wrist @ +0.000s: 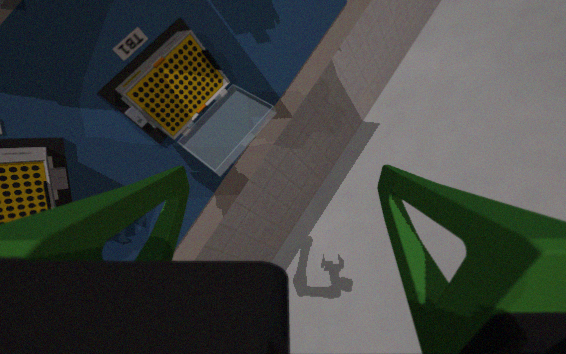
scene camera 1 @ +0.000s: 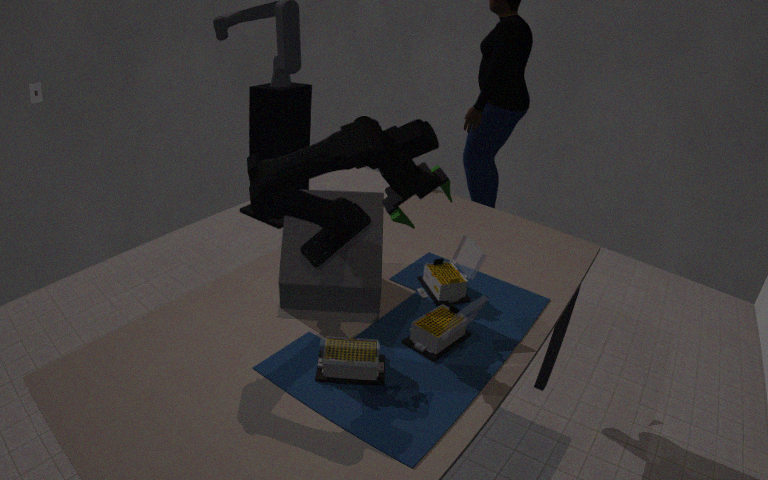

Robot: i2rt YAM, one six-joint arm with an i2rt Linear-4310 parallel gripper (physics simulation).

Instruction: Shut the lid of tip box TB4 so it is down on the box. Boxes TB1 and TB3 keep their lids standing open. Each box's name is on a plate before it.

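Places are measured from the arm's base along level axes (x back, y right, z up), in millimetres.
Pixels of known places: gripper, fingertip midpoint: (wrist: 283,176) (scene camera 1: 432,213); arm's base at its link origin: (scene camera 1: 335,235).
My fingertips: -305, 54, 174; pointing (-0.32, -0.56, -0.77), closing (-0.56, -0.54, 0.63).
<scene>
For each thing: its top centre in the pictures, then the offset to it from my fingertips, as dx, dy, dz. "*": a spot on its surface instead. Level surfaces: height alone.
- middle box at its top centre: (wrist: 186,88) (scene camera 1: 441,315) -36, -47, -277
- back box at its top centre: (scene camera 1: 446,268) +67, -262, -277
- front-left box at a spot on its surface: (scene camera 1: 351,365) * +27, +232, -283
- blue mat at its surface level: dz -352
- table's at its surface level: dz -355
My gripper (scene camera 1: 432,213) (wrist: 283,176) is open and empty, high above the table toward the back. Three tip boxes with yellow racks sit on the mat. The middle box (scene camera 1: 437,331) (wrist: 175,85) is TB1 by its plate (wrist: 130,44); its clear lid (scene camera 1: 476,307) (wrist: 226,129) stands open toward the table edge. The back box (scene camera 1: 447,283) has its clear lid (scene camera 1: 468,255) open. The front-left box (scene camera 1: 351,365) (wrist: 22,192) is partly cut off and hidden by a finger in the wrist view; its lid is hard to make out. I cannot tell which box is TB4.
A blue mat (scene camera 1: 396,435) (wrist: 45,75) lies along the table's (scene camera 1: 141,396) right edge. The arm's grey base block (scene camera 1: 331,294) is left of the mat. A second arm (scene camera 1: 287,45) on a black pedestal (scene camera 1: 280,118) and a person (scene camera 1: 504,67) stand behind the table.
</scene>
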